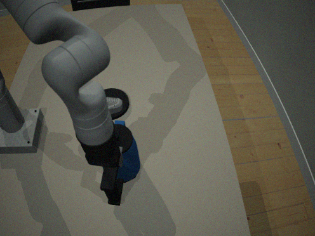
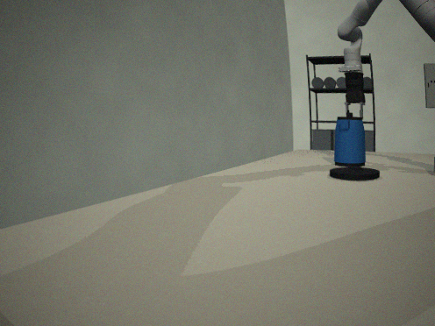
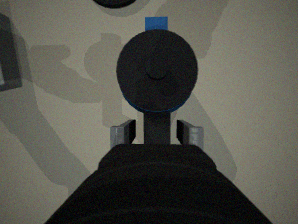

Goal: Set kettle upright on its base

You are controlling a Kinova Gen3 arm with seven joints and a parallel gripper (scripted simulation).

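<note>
Right now the blue kettle is 1 cm ahead of my hand, 3 cm to the left of it and 9 cm below it. Also, from my hand: base: 4 cm behind, 33 cm to the left, 17 cm below.
</note>
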